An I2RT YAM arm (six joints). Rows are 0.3 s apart.
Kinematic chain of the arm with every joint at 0, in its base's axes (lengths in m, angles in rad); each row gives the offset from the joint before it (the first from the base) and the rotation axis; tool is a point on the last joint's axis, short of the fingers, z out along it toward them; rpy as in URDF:
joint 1: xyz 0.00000 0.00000 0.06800 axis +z
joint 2: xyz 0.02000 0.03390 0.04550 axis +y
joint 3: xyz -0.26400 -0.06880 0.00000 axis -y
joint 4: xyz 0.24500 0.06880 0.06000 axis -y
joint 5: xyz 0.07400 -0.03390 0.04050 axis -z
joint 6: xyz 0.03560 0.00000 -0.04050 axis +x
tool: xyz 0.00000 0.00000 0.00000 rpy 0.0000 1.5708 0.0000
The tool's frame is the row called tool.
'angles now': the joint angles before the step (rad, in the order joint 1, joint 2, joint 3, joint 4, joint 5, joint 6). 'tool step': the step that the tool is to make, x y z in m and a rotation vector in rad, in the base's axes. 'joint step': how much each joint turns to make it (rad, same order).
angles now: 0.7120 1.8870 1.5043 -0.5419 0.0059 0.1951
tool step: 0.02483 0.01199 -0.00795 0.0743 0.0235 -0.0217
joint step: -0.0206 0.0980 0.0946 0.0344 -0.0560 0.0451
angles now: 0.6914 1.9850 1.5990 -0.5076 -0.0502 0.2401
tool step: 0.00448 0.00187 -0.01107 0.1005 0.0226 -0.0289
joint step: -0.0076 0.0114 -0.0436 0.1073 -0.0564 0.0760
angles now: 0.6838 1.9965 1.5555 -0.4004 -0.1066 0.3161
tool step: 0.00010 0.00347 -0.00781 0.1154 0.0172 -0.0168
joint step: 0.0011 0.0000 -0.0546 0.1255 -0.0600 0.0831
